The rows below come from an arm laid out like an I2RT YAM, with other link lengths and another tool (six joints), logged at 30 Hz.
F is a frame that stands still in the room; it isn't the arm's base.
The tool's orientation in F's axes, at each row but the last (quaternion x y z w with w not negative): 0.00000, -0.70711, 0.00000, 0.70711; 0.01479, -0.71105, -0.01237, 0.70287; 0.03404, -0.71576, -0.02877, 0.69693; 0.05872, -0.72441, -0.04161, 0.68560
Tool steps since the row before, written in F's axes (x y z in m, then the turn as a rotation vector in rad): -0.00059, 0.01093, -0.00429, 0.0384, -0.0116, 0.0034; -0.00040, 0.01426, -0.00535, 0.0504, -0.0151, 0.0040; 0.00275, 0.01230, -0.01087, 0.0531, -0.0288, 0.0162; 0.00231, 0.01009, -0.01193, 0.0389, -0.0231, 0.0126
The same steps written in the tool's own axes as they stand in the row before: -0.00429, 0.01093, 0.00059, 0.0034, -0.0116, -0.0384; -0.00589, 0.01405, 0.00042, 0.0040, -0.0151, -0.0504; -0.01199, 0.01126, -0.00253, 0.0173, -0.0277, -0.0533; -0.01335, 0.00824, -0.00184, 0.0137, -0.0222, -0.0391
